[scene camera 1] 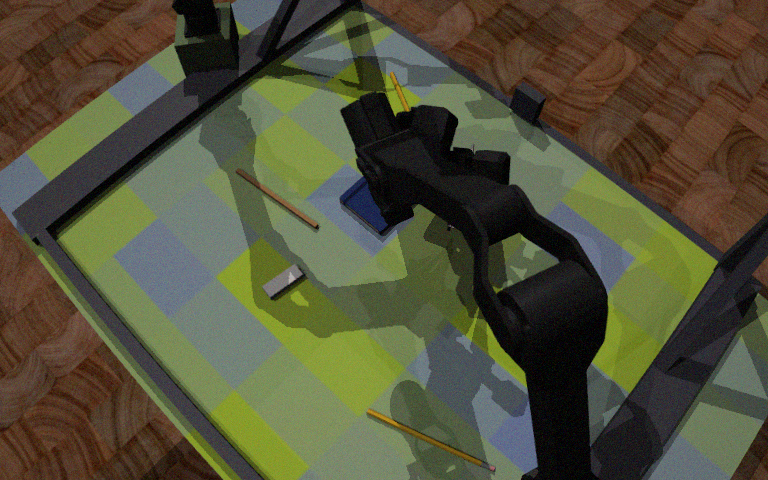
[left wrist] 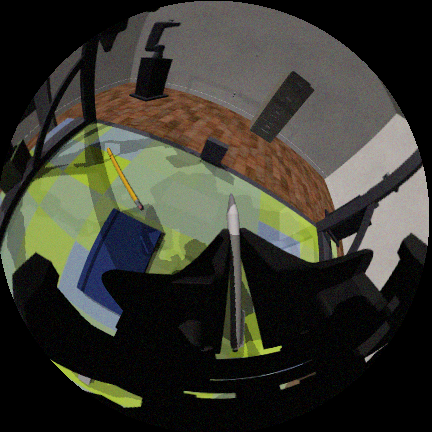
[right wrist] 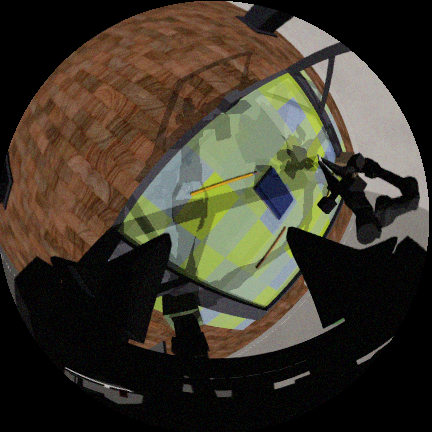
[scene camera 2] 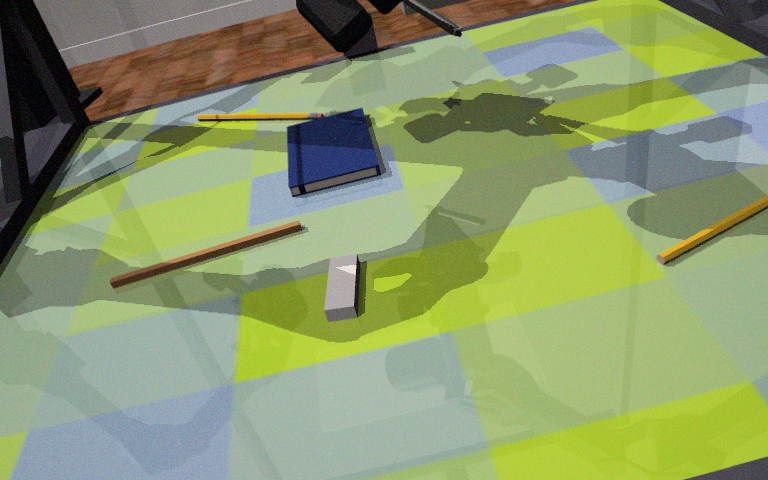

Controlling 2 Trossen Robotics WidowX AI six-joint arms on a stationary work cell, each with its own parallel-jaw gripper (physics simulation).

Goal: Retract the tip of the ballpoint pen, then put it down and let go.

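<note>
The ballpoint pen lies lengthwise between the fingers of my left gripper, which is shut on it. Its pale cone and narrow grey point stick out past the fingertips; I cannot tell whether the writing tip is out. Its pale end also shows small in the right wrist view. In scene camera 2, a thin grey rod at the top edge looks like the pen, held above the table. In scene camera 1 the arm hides my left fingers and the pen. My right gripper is open and empty, high beyond the table's edge.
A blue book lies near a yellow pencil. A brown stick, a white block and another yellow pencil lie on the patchwork table top.
</note>
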